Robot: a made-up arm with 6 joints.
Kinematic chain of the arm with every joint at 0, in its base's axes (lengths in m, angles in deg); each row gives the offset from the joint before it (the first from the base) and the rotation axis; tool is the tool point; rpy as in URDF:
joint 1: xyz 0 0 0.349 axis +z
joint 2: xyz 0 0 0 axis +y
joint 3: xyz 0.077 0 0.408 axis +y
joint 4: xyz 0.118 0 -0.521 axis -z
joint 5: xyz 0 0 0 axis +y
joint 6: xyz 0.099 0 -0.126 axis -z
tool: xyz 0 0 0 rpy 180 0 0
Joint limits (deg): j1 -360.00..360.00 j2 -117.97..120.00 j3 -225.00..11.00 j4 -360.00..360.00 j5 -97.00..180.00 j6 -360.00..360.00
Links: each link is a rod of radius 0.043 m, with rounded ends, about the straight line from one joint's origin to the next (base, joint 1, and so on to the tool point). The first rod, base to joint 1, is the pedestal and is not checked.
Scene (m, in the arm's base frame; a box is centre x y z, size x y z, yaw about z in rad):
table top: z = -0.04
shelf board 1: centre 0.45 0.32 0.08 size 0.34 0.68 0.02 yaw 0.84
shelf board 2: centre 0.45 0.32 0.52 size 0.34 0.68 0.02 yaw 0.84
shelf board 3: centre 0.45 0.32 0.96 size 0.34 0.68 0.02 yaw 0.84
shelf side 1: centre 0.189 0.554 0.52 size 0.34 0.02 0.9 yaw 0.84
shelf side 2: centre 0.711 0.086 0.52 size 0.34 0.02 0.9 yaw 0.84
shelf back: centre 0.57 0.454 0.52 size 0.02 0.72 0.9 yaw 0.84
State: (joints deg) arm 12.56 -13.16 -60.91 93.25 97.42 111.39
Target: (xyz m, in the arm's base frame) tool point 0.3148 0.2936 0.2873
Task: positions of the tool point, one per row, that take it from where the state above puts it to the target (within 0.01 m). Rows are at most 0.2 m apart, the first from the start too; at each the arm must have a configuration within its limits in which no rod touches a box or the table.
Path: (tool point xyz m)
1: 0.4893 0.1430 0.7430
2: 0.4079 0.0590 0.7422
3: 0.3246 0.0100 0.7193
4: 0.3437 0.0437 0.5398
5: 0.2836 0.0927 0.3866
6: 0.1634 0.1247 0.2873
7: 0.2490 0.1957 0.2865
8: 0.3148 0.2936 0.2874

